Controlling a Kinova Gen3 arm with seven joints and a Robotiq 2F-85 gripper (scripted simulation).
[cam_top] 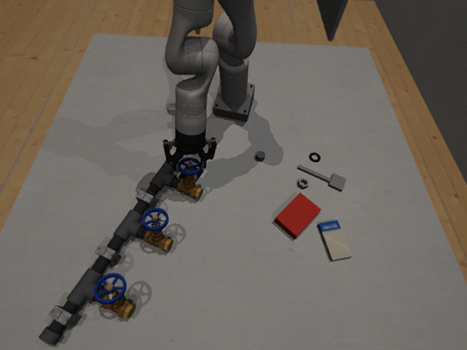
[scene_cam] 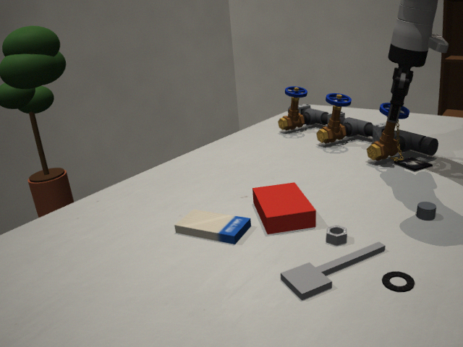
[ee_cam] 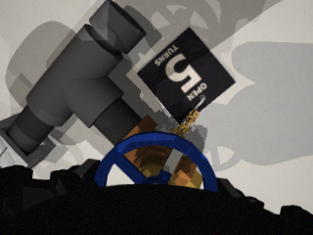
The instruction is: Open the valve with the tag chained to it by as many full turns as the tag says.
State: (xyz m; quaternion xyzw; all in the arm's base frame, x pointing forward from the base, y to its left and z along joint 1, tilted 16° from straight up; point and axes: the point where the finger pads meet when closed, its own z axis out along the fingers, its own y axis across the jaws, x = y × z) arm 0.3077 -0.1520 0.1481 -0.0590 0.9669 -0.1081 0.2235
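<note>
My hand is 4 cm past the black tag and 12 cm above it. The rest, counted from my hand: red block: 13 cm ahead, 31 cm to the left, 11 cm below; then small grey cylinder: 10 cm behind, 23 cm to the left, 11 cm below; then grey paddle-shaped tool: 44 cm to the left, 12 cm below.
</note>
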